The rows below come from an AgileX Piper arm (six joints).
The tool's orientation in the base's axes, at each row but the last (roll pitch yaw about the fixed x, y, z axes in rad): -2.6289, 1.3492, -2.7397; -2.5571, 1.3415, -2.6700; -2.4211, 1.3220, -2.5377; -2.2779, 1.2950, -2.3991; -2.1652, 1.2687, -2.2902
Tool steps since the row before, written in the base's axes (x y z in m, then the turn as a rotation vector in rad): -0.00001, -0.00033, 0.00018, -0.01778, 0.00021, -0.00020; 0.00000, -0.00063, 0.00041, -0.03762, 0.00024, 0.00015; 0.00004, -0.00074, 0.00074, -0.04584, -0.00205, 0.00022; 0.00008, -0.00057, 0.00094, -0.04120, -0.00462, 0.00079; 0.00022, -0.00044, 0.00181, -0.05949, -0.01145, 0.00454
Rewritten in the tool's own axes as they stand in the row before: -0.00015, -0.00035, 0.00000, 0.00377, -0.00154, -0.01731; -0.00033, -0.00067, 0.00000, 0.00745, -0.00354, -0.03671; -0.00062, -0.00084, 0.00000, 0.00936, -0.00661, -0.04443; -0.00082, -0.00074, -0.00001, 0.00836, -0.00877, -0.03966; -0.00167, -0.00085, -0.00002, 0.00989, -0.01810, -0.05714
